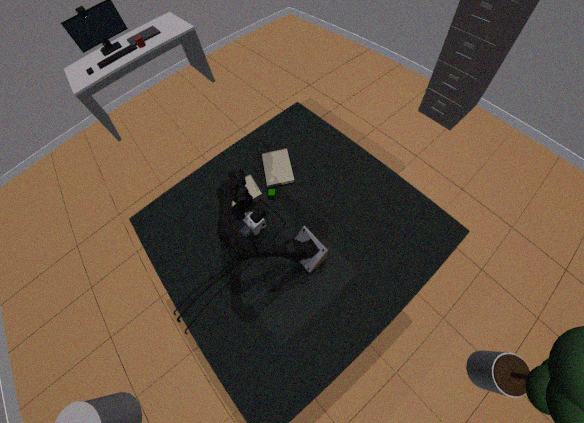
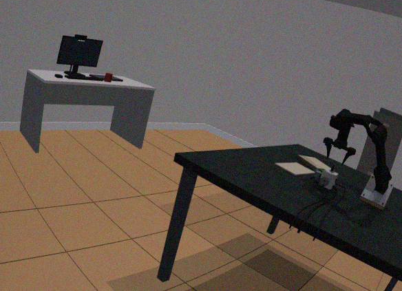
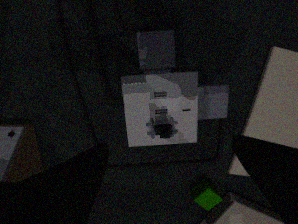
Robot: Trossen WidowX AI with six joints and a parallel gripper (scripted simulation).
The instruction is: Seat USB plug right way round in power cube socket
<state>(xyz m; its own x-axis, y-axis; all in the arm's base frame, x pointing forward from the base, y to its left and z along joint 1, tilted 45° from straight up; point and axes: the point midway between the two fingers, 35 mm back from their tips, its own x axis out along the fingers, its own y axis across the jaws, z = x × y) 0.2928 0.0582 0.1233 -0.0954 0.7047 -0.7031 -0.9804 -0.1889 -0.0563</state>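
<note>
The USB plug is 4 cm below my gripper tip. The rest, counted from my gripper tip: small green block 15 cm to the right, 12 cm below, 11 cm ahead.
</note>
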